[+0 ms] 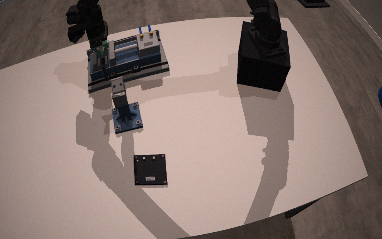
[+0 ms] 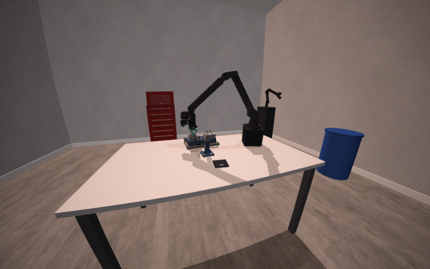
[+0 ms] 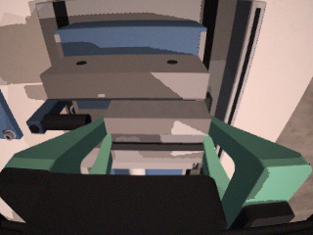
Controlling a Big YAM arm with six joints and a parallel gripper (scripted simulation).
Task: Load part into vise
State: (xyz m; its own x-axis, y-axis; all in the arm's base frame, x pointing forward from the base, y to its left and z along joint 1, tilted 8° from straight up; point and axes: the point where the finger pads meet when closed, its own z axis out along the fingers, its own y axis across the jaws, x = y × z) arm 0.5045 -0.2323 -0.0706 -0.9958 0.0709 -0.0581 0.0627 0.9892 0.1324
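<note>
Now: hand 1 cm below the part. From my hand the other things lie so: fixed jaw: 3 cm ahead, 2 cm to the left, 2 cm below; moving jaw: 3 cm behind, 2 cm to the left, 2 cm below; dark short rod: 7 cm to the left.
</note>
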